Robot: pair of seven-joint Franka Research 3 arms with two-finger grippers.
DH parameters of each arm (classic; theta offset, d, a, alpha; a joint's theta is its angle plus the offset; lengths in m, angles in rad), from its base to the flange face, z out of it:
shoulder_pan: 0 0.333 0 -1.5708
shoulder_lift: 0 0 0 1.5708
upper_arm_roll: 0 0.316 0.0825 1.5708
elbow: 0 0 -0.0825 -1.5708
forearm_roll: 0 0.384 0 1.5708
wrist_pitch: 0 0 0.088 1.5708
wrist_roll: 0 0.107 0 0
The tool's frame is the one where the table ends.
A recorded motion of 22 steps. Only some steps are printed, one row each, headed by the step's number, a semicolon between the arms.
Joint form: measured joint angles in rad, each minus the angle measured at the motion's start. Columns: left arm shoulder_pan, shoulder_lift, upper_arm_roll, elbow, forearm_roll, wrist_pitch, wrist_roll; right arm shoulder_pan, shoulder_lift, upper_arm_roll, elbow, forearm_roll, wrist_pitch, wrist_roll.
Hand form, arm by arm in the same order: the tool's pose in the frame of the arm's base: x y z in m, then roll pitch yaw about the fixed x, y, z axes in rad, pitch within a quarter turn. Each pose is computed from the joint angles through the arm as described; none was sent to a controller.
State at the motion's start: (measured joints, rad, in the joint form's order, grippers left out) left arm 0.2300 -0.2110 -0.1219 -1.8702 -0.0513 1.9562 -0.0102; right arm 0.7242 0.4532 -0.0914 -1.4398 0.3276 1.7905 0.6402
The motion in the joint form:
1: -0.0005 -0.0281 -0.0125 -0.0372 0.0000 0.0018 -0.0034; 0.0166 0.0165 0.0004 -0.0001 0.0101 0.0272 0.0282
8: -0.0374 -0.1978 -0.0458 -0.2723 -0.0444 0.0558 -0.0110; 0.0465 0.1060 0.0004 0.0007 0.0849 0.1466 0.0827
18: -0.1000 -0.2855 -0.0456 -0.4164 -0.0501 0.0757 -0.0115; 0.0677 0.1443 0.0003 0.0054 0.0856 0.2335 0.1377
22: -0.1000 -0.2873 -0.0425 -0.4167 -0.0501 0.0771 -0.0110; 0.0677 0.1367 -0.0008 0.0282 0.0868 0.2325 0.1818
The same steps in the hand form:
1: 0.5098 0.0378 0.6256 3.1174 -0.2873 0.1239; 0.5228 0.4443 0.4173 -2.9831 0.2504 -0.0885
8: 0.4583 -0.0053 0.5931 3.1066 -0.2727 0.0843; 0.5235 0.4729 0.3660 -2.9453 0.2752 -0.1639
18: 0.4268 -0.0314 0.5609 3.1165 -0.2361 0.0320; 0.5241 0.4882 0.3477 -2.9323 0.2431 -0.2191
22: 0.4265 -0.0300 0.5618 3.1152 -0.2391 0.0346; 0.5272 0.4909 0.3639 -2.9173 0.2365 -0.2574

